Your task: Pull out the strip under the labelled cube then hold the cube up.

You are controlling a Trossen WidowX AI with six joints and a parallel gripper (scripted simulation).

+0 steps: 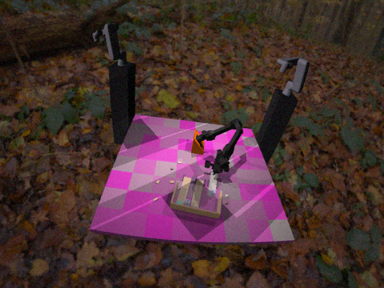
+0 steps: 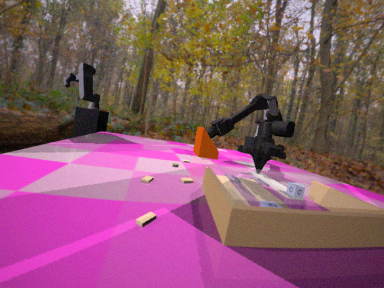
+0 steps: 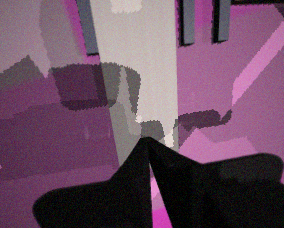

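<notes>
My gripper tip is 9 cm short of the grey strip and 1 cm to the left of it.
</notes>
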